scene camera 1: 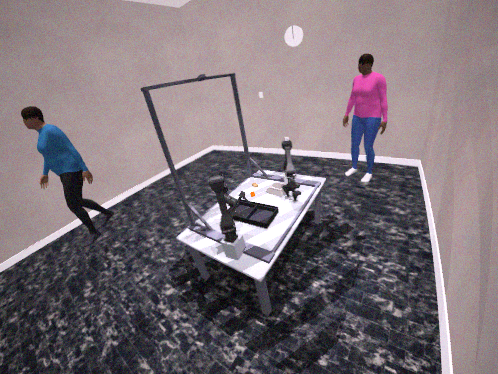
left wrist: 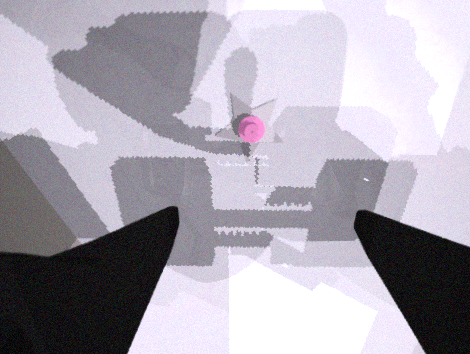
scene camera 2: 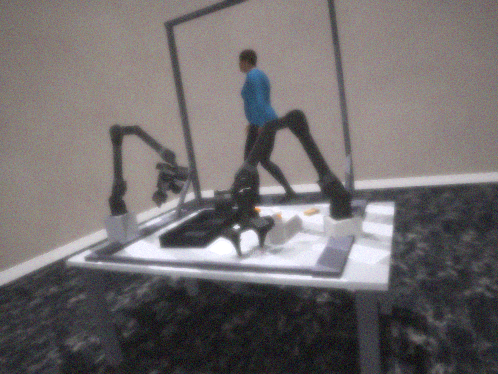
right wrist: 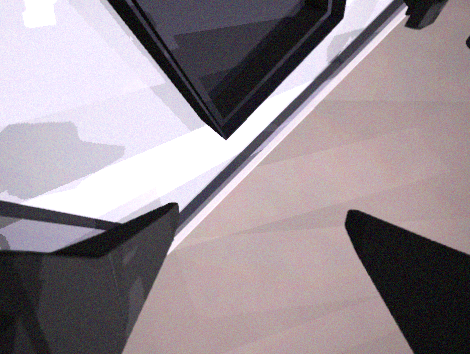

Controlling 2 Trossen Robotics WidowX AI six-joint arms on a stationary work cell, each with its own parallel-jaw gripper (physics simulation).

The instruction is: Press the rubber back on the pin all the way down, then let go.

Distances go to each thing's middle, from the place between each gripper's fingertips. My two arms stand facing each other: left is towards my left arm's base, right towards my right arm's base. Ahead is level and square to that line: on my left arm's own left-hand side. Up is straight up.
The black tray (scene camera 2: pixel 200 231) lies 80 mm behind my right hand, 140 mm to the left of it and 140 mm below it. Round my right hand: white box (scene camera 2: pixel 284 230) (30 mm behind, 500 mm to the left, 130 mm below); then grey star-shaped base (left wrist: pixel 241 110) (160 mm ahead, 480 mm to the left, 160 mm below).
I see the grey star-shaped base 2 cm ahead of my left hand and 4 cm to the left of it. Also, from my left hand: white box: 17 cm behind, 7 cm to the left, 3 cm above; then black tray: 23 cm behind, 29 cm to the right, 2 cm above.
